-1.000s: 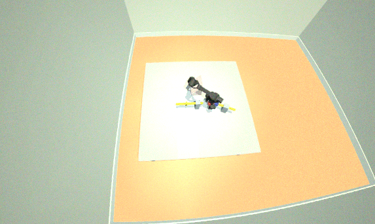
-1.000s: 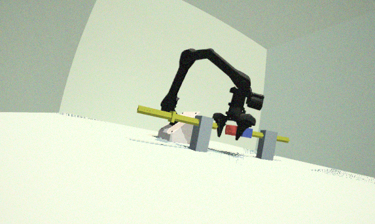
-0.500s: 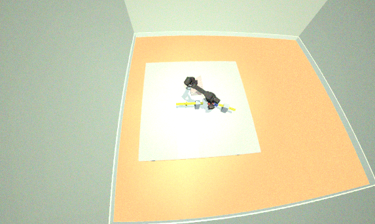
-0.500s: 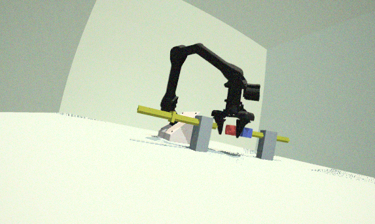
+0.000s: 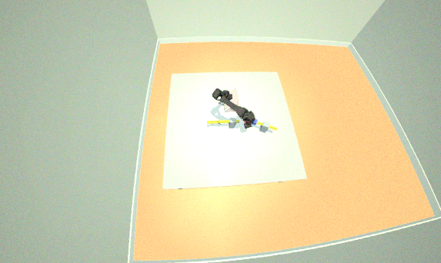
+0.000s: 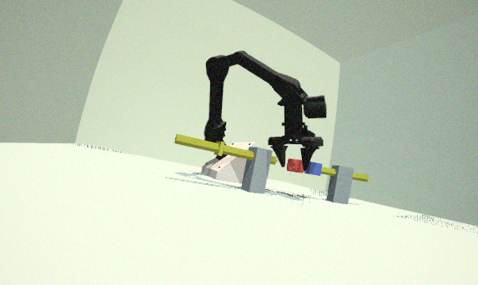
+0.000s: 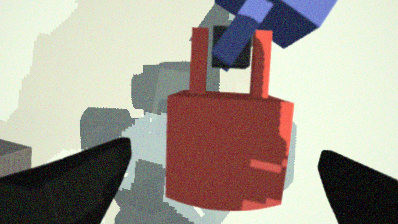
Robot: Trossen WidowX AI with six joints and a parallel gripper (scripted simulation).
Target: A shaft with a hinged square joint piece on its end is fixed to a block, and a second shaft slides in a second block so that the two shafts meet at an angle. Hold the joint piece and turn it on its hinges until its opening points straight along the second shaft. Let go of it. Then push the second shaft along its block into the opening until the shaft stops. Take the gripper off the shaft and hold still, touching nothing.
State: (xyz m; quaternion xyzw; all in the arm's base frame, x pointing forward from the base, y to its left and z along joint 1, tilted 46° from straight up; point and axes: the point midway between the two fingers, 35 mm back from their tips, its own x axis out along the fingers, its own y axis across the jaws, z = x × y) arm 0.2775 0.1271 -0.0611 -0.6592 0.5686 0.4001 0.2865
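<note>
My gripper tip is 10 mm to the right of the red joint piece and 10 mm below it.
</note>
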